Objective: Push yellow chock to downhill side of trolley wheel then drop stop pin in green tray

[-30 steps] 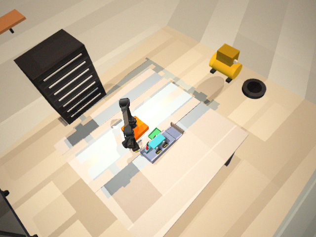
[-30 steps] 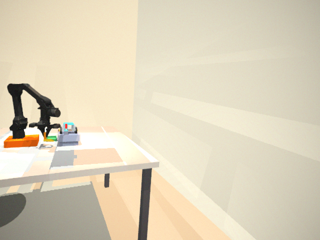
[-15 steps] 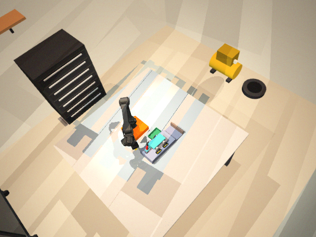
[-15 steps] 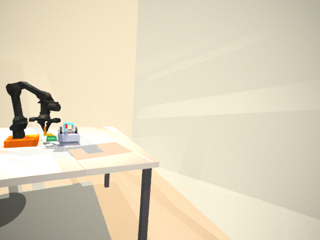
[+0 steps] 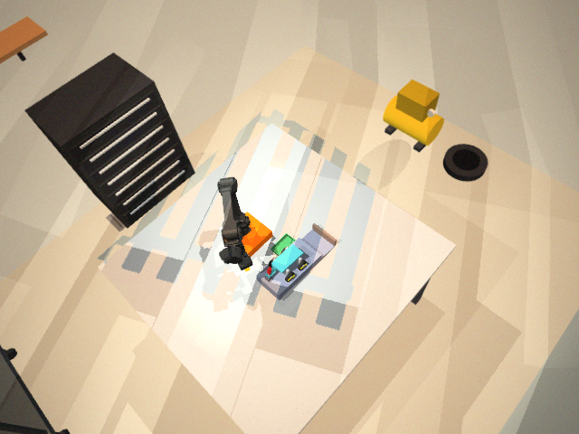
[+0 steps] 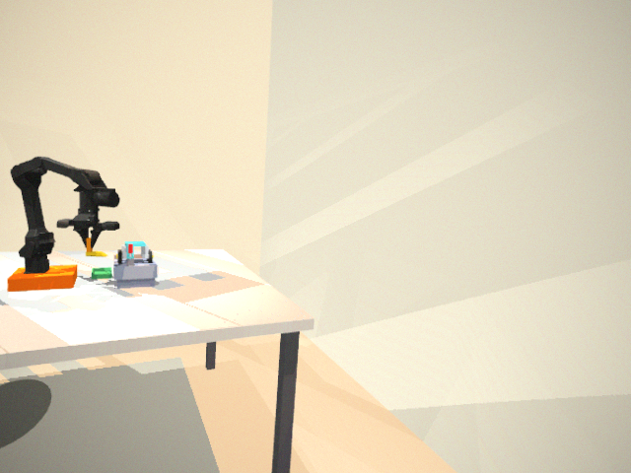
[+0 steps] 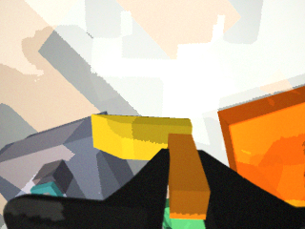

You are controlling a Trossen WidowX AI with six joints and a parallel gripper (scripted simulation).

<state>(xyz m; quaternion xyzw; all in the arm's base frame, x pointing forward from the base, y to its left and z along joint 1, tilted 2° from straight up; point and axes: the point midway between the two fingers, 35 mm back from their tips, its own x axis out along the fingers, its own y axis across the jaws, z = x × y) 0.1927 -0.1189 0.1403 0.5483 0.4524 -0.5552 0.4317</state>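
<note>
My gripper tip is now 2 cm short of the yellow chock and 1 cm above it. Also, from my gripper tip: cyan trolley (14 cm ahead, 16 cm to the left, 5 cm below); then ramp (13 cm ahead, 16 cm to the left, 11 cm below); then stop pin (13 cm ahead, 5 cm to the left, 3 cm below).
</note>
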